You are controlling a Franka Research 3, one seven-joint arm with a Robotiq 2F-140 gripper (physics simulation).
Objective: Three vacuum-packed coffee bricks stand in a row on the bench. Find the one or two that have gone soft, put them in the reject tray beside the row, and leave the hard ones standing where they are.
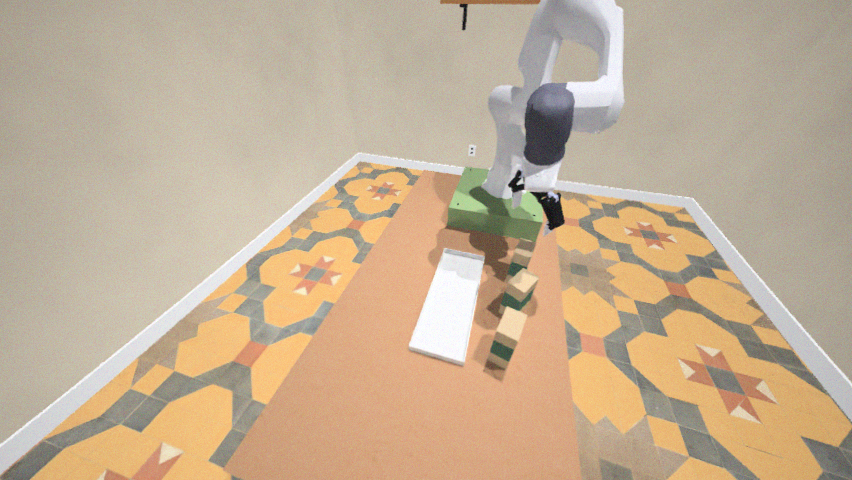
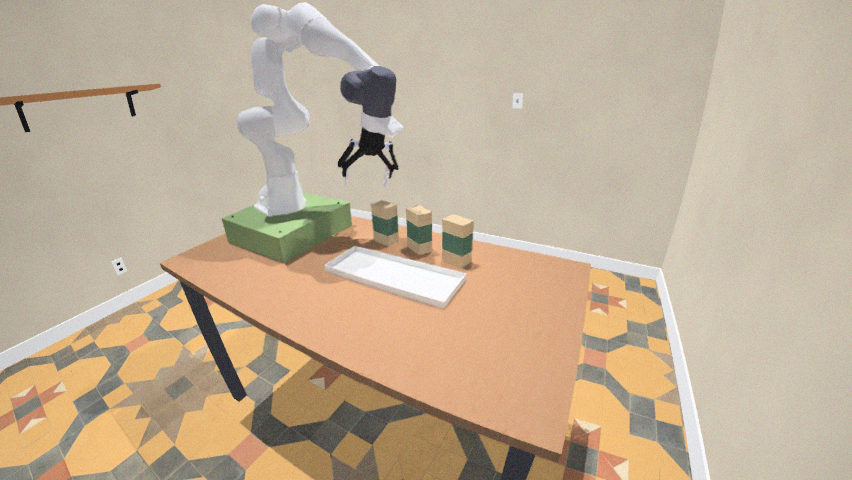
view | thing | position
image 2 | my gripper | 365,185
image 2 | white reject tray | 429,284
